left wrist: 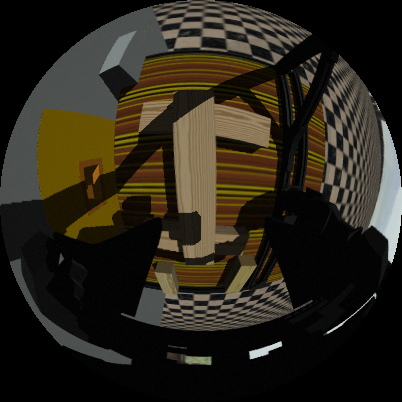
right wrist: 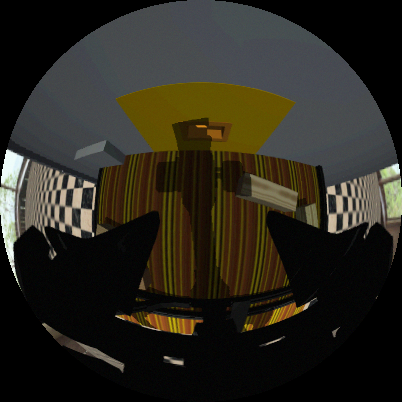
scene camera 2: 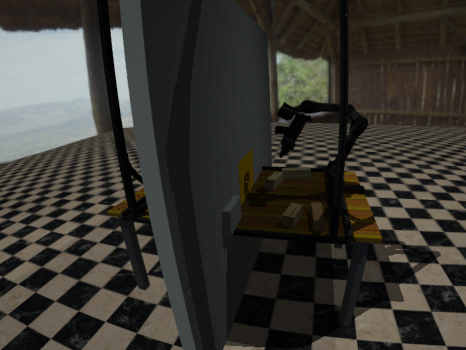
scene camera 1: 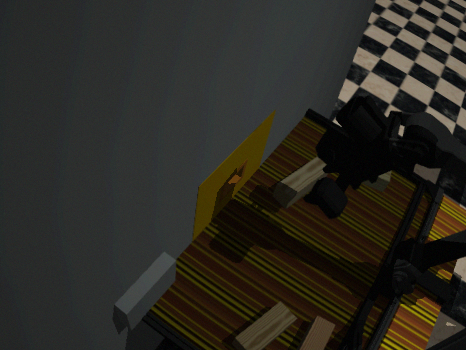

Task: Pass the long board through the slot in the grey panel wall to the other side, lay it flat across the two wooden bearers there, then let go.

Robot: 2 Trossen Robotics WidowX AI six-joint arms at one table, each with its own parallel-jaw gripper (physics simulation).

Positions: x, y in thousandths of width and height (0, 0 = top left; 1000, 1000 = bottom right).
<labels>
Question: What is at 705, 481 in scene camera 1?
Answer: The right gripper.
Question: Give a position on a grey block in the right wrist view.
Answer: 250, 384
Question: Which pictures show the left gripper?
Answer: The left wrist view only.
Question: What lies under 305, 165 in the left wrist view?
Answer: A grey block.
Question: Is the left gripper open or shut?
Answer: Open.
</labels>
